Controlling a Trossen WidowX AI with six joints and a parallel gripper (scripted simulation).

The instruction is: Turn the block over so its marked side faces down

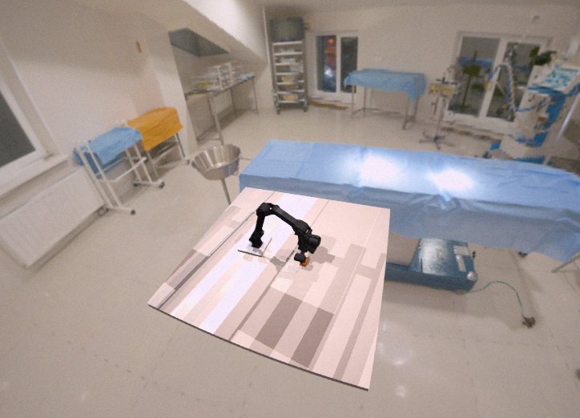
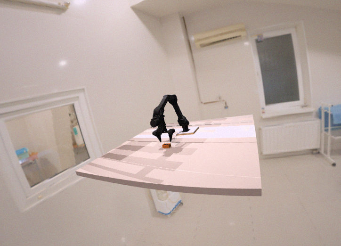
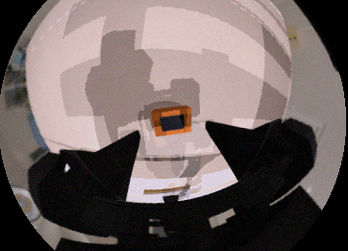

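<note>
My gripper tip is now 30 mm above the orange block.
</note>
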